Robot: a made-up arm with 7 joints.
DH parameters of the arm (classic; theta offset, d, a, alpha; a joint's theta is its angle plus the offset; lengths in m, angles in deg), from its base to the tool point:
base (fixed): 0 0 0 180
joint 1: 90 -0.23 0.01 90
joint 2: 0 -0.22 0.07 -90
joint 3: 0 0.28 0.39 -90
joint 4: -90 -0.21 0.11 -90
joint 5: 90 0.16 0.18 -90
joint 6: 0 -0.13 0.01 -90
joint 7: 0 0.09 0.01 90
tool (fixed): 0 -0.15 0 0
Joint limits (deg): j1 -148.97..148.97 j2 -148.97..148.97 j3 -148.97..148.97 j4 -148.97..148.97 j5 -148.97..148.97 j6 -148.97..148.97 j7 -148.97..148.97
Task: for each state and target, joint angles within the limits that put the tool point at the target. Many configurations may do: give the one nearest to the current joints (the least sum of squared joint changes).
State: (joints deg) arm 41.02 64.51 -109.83 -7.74 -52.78 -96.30 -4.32
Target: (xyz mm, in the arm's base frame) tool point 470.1 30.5 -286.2
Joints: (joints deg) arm 53.72 44.06 -102.45 -13.47 -96.48 -88.96 7.66
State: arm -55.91 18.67 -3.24 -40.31 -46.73 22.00 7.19
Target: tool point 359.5 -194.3 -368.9
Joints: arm -71.14 -10.94 -5.91 -35.22 -41.30 22.92 9.64
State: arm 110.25 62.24 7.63 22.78 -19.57 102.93 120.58
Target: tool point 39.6 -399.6 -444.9
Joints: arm 108.69 75.31 -24.38 22.46 -15.28 102.88 127.04
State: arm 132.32 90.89 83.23 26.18 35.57 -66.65 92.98
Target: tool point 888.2 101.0 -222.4
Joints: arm 138.89 98.32 92.30 31.91 18.98 -70.58 78.77
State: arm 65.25 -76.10 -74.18 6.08 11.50 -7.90 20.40
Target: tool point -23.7 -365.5 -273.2
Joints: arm 64.33 -61.96 -79.93 2.85 59.39 -17.06 27.01
